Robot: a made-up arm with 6 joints. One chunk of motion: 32 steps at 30 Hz.
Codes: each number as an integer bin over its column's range. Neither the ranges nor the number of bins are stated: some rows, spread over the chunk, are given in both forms.
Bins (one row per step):
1: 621 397 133 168 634 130
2: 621 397 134 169 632 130
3: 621 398 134 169 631 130
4: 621 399 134 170 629 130
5: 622 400 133 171 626 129
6: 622 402 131 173 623 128
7: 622 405 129 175 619 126
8: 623 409 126 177 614 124
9: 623 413 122 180 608 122
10: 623 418 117 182 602 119
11: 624 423 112 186 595 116
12: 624 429 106 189 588 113
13: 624 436 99 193 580 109
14: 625 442 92 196 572 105
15: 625 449 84 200 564 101
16: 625 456 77 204 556 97
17: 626 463 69 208 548 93
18: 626 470 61 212 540 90
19: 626 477 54 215 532 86
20: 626 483 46 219 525 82
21: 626 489 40 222 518 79
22: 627 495 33 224 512 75
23: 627 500 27 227 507 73
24: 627 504 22 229 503 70
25: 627 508 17 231 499 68
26: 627 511 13 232 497 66
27: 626 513 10 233 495 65
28: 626 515 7 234 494 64
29: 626 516 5 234 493 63
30: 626 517 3 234 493 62
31: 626 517 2 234 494 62
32: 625 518 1 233 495 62
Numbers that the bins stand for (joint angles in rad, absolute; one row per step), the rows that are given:
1: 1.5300 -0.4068 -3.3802 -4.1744 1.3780 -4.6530
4: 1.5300 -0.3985 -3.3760 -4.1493 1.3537 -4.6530
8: 1.5552 -0.3569 -3.4091 -4.0611 1.2809 -4.7285
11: 1.5678 -0.2986 -3.4670 -3.9478 1.1886 -4.8293
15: 1.5804 -0.1903 -3.5827 -3.7715 1.0381 -5.0181
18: 1.5930 -0.1028 -3.6778 -3.6204 0.9216 -5.1567
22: 1.6056 0.0013 -3.7936 -3.4693 0.7857 -5.3456
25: 1.6056 0.0554 -3.8597 -3.3811 0.7226 -5.4337
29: 1.5930 0.0887 -3.9093 -3.3433 0.6934 -5.4967
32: 1.5804 0.0970 -3.9259 -3.3559 0.7032 -5.5093
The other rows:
2: 1.5300 -0.4068 -3.3760 -4.1619 1.3683 -4.6530
3: 1.5300 -0.4027 -3.3760 -4.1619 1.3634 -4.6530
5: 1.5426 -0.3943 -3.3802 -4.1367 1.3391 -4.6656
6: 1.5426 -0.3860 -3.3884 -4.1115 1.3246 -4.6781
7: 1.5426 -0.3735 -3.3967 -4.0863 1.3052 -4.7033
9: 1.5552 -0.3402 -3.4256 -4.0233 1.2518 -4.7537
10: 1.5552 -0.3194 -3.4463 -3.9981 1.2226 -4.7915
12: 1.5678 -0.2736 -3.4918 -3.9100 1.1547 -4.8670
13: 1.5678 -0.2444 -3.5207 -3.8596 1.1158 -4.9174
14: 1.5804 -0.2194 -3.5497 -3.8219 1.0770 -4.9678
16: 1.5804 -0.1611 -3.6117 -3.7211 0.9993 -5.0685
17: 1.5930 -0.1320 -3.6447 -3.6707 0.9605 -5.1189
19: 1.5930 -0.0737 -3.7068 -3.5826 0.8828 -5.2070
20: 1.5930 -0.0487 -3.7398 -3.5322 0.8488 -5.2574
21: 1.5930 -0.0237 -3.7646 -3.4944 0.8148 -5.2952
23: 1.6056 0.0221 -3.8184 -3.4315 0.7614 -5.3707
24: 1.6056 0.0387 -3.8390 -3.4063 0.7420 -5.4085
26: 1.6056 0.0679 -3.8763 -3.3685 0.7129 -5.4589
27: 1.5930 0.0762 -3.8887 -3.3559 0.7032 -5.4715
28: 1.5930 0.0845 -3.9011 -3.3433 0.6983 -5.4841
30: 1.5930 0.0929 -3.9176 -3.3433 0.6934 -5.5093
31: 1.5930 0.0929 -3.9217 -3.3433 0.6983 -5.5093

